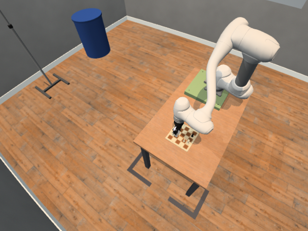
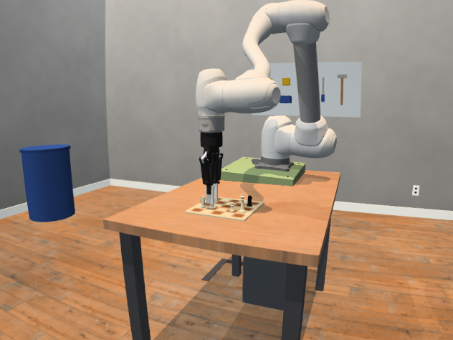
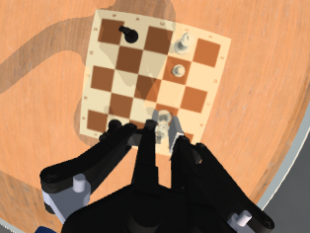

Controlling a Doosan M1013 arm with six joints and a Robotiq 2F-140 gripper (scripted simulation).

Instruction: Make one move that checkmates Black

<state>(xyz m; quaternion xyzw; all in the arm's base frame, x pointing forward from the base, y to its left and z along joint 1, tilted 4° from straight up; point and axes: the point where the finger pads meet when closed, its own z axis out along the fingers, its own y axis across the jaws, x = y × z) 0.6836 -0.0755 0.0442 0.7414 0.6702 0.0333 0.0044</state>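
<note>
My gripper is now 80 mm past the black king, 30 mm to the left of it and 20 mm above it. Also, from my hand: black pawn 70 mm behind, 120 mm to the left, 40 mm below; then chessboard 30 mm behind, 40 mm to the left, 60 mm below; then white pawn 10 mm ahead, 80 mm to the left, 40 mm below.
</note>
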